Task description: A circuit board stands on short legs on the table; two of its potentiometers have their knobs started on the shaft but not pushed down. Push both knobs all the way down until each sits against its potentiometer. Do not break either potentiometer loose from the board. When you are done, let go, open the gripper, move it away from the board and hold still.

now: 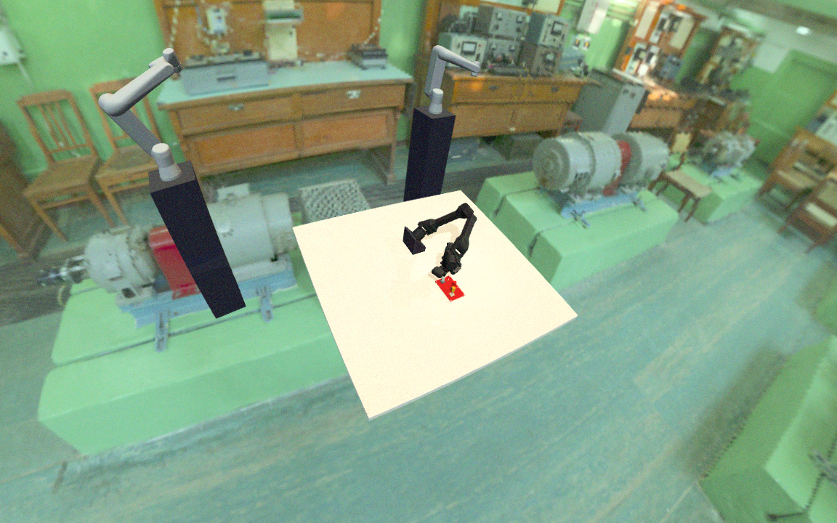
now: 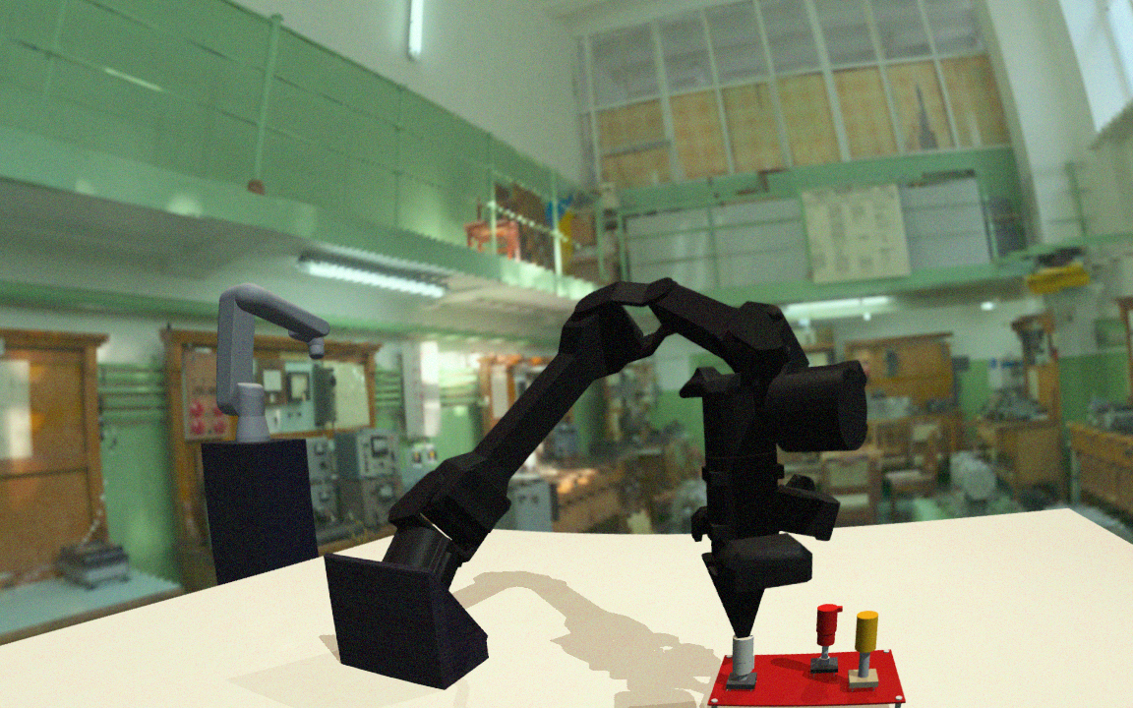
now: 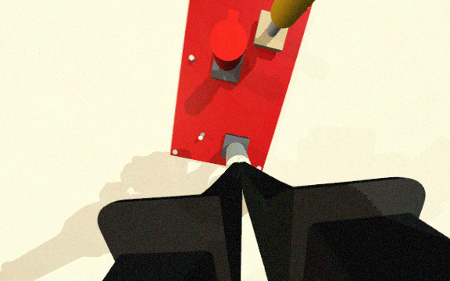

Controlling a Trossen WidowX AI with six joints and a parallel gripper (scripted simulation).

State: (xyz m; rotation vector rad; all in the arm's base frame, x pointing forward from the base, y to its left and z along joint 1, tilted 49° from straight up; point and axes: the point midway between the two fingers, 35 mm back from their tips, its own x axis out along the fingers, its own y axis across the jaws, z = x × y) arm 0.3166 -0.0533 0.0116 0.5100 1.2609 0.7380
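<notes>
The grey knob lies 10 mm below my gripper tip. The rest, counted from my gripper tip: red knob 70 mm ahead, 20 mm to the left.
</notes>
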